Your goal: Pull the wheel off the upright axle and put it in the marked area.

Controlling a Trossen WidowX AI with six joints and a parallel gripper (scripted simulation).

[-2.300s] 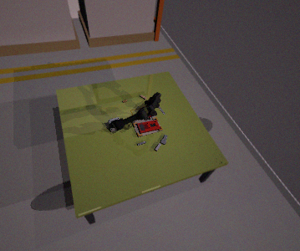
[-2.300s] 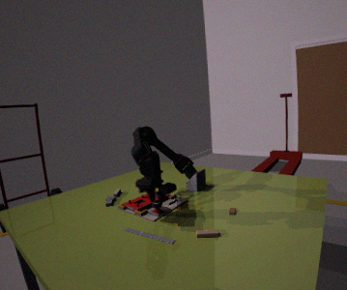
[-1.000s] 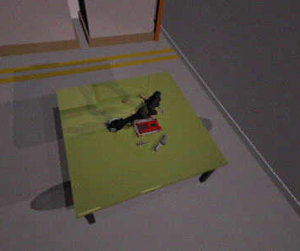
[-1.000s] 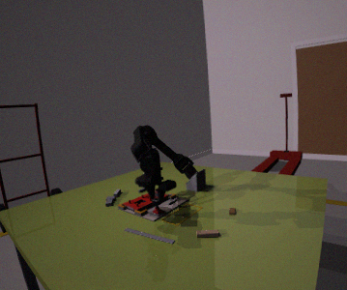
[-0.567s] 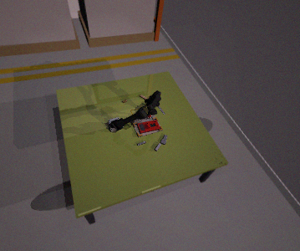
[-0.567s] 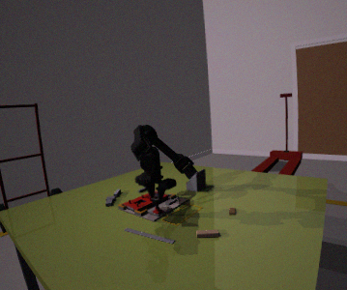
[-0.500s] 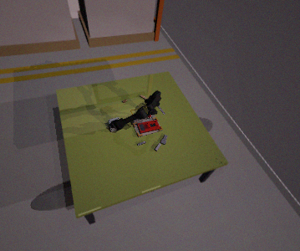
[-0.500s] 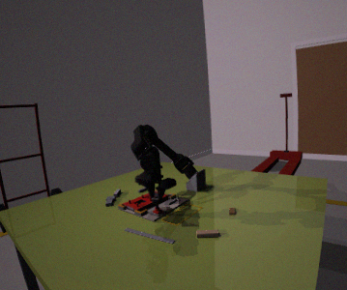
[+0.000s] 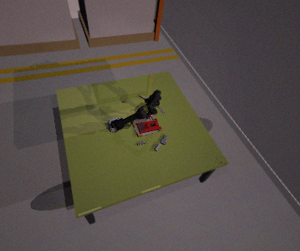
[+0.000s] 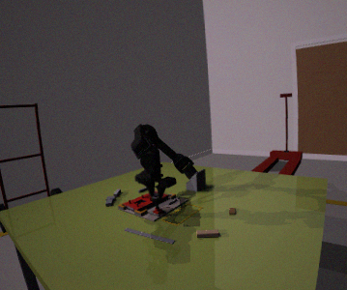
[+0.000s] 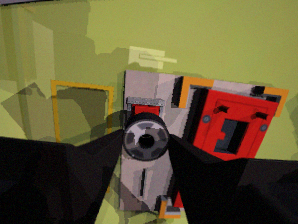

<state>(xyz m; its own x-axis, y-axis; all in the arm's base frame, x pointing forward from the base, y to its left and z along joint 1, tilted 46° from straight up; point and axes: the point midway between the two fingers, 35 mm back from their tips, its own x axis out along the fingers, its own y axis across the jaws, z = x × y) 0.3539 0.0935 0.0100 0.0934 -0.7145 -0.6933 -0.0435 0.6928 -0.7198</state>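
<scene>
Right now the axle is 4 cm below my gripper tip. Also, from my gripper tip: wheel: right at my gripper tip; then long grey bar: 14 cm ahead, 9 cm to the left, 7 cm below; then small brown cube: 26 cm to the left, 19 cm behind, 7 cm below.
</scene>
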